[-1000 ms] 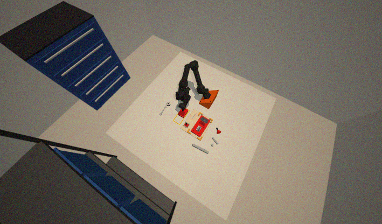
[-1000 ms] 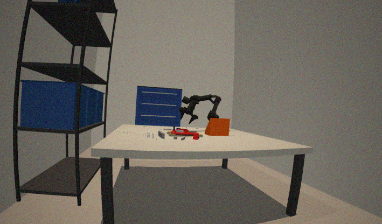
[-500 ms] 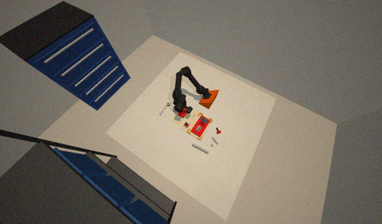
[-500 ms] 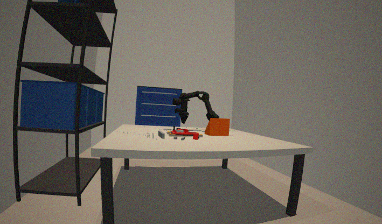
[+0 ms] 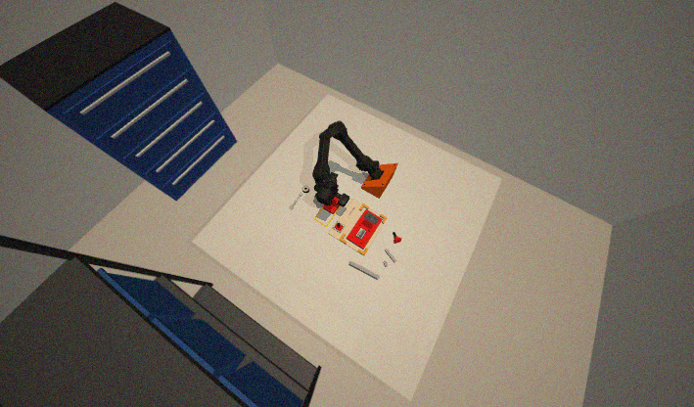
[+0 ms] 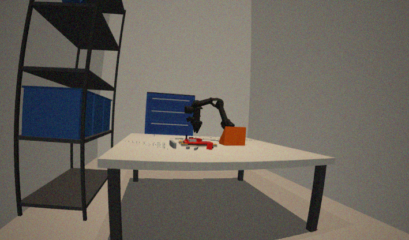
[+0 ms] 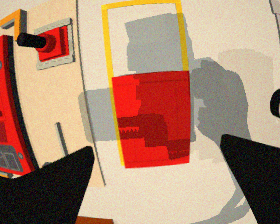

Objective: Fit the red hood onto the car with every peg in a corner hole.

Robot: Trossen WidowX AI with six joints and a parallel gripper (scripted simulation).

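My gripper tip is 6 cm above the red hood. From my gripper tip the other things lie so: grey engine block 23 cm to the left, 8 cm ahead, 5 cm below; then wrench-like tool 20 cm to the right, 8 cm ahead, 7 cm below.
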